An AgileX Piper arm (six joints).
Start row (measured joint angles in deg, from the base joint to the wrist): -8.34, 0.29, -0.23, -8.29, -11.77, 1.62
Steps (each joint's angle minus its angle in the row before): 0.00, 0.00, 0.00, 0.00, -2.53, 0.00; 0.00, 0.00, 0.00, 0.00, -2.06, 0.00; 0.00, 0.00, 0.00, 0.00, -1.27, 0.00; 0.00, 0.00, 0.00, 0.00, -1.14, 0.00; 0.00, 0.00, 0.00, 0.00, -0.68, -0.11; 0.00, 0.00, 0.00, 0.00, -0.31, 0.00; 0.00, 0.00, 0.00, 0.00, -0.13, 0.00
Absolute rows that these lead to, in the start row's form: -8.34, 0.29, -0.23, -8.29, -14.30, 1.62; -8.34, 0.29, -0.23, -8.29, -16.36, 1.62; -8.34, 0.29, -0.23, -8.29, -17.63, 1.62; -8.34, 0.29, -0.23, -8.29, -18.77, 1.62; -8.34, 0.29, -0.23, -8.29, -19.45, 1.51; -8.34, 0.29, -0.23, -8.29, -19.76, 1.51; -8.34, 0.29, -0.23, -8.29, -19.89, 1.51
